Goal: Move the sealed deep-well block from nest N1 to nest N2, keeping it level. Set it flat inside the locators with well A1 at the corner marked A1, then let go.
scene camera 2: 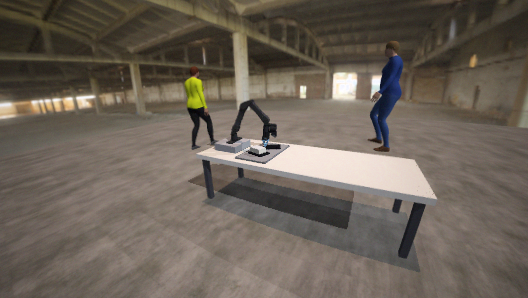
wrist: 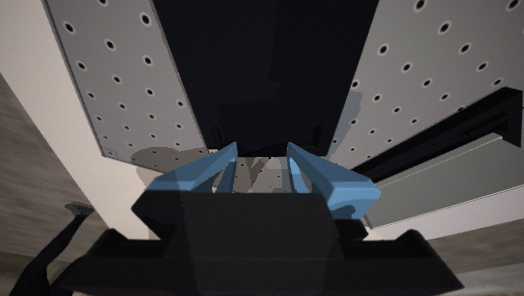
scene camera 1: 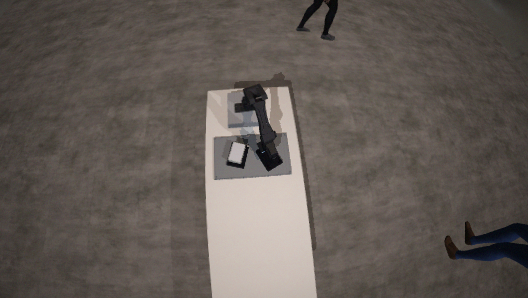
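Where they show: gripper, fingertip midpoint: (scene camera 2: 265, 145) (wrist: 262, 147); arm's base at its link origin: (scene camera 2: 234, 140) (scene camera 1: 248, 106).
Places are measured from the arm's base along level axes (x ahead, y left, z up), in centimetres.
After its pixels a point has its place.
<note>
The block (scene camera 1: 238, 152) {z -0.1, x 33.5, y -10.6 cm} (scene camera 2: 258, 149) {z -0.9, x 35.4, y -14.9 cm} (wrist: 440, 182) {z -2.1, x 35.5, y -8.2 cm} sits in a black nest (scene camera 1: 236, 165) {z -4.8, x 40.9, y -13.1 cm} (wrist: 425, 145) {z -4.8, x 37.3, y -6.8 cm}. It has a pale top and white sides. A second black nest (scene camera 1: 271, 162) {z -4.7, x 42.0, y 10.5 cm} (scene camera 2: 274, 146) {z -4.8, x 40.1, y 10.0 cm} (wrist: 275, 75) {z -4.8, x 37.5, y 8.9 cm} lies beside it, with no block visible in it. My gripper (scene camera 2: 265, 143) {z -4.4, x 31.4, y 7.6 cm} (wrist: 262, 147) {z -4.4, x 31.4, y 7.6 cm} is open partway, with nothing between its blue fingers. In the wrist view the fingertips appear near the edge of the second nest, apart from the block. The nest labels and the A1 marks are not readable. The fingers are hard to make out in the overhead view.
Both nests lie on a grey perforated plate (scene camera 1: 222, 172) {z -6.0, x 44.2, y -23.1 cm} (wrist: 117, 95) {z -6.0, x 31.0, y 20.9 cm} on the long white table (scene camera 1: 257, 225) {z -7.3, x 81.7, y -4.7 cm} (scene camera 2: 350, 172) {z -7.3, x 111.9, y -21.6 cm}. The arm stands on a grey pedestal (scene camera 1: 236, 121) {z -0.7, x 10.4, y -9.7 cm} (scene camera 2: 231, 146) {z -0.9, x 7.3, y -15.8 cm} at the table's end. Two people (scene camera 2: 196, 92) (scene camera 2: 390, 90) stand on the floor beyond the table.
</note>
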